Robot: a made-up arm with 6 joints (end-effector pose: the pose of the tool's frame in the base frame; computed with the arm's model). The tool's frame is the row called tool.
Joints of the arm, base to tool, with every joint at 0 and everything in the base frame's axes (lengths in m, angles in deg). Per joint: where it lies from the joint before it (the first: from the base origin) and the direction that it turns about. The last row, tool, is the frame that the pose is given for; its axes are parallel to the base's.
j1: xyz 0 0 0.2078 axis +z
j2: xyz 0 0.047 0 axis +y
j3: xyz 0 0 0.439 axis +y
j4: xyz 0 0 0.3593 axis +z
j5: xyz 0 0 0 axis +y
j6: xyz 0 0 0.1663 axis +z
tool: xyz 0 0 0
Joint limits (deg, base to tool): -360..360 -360..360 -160..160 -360..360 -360..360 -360..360
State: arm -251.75 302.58 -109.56 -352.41 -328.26 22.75
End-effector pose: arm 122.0 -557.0 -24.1 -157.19 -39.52 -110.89
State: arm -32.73 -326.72 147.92 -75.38 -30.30 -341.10
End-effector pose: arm 280.9 -28.2 71.6 168.19 27.80 -159.50
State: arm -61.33 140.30 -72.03 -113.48 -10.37 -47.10
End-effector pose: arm 435.0 -640.4 52.5 -41.63 -66.54 172.72
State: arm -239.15 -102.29 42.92 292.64 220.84 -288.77
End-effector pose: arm 207.4 -634.6 197.3 163.59 -51.12 -169.32
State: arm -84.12 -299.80 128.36 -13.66 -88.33 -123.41
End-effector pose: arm 135.6 -475.1 41.8 -101.65 -30.84 -154.22
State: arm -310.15 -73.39 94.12 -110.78 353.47 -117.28
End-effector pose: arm -196.9 -133.1 821.5 21.32 -10.85 -179.14
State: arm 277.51 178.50 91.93 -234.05 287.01 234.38
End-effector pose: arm -132.8 381.7 -134.6 30.93 -48.93 -51.40
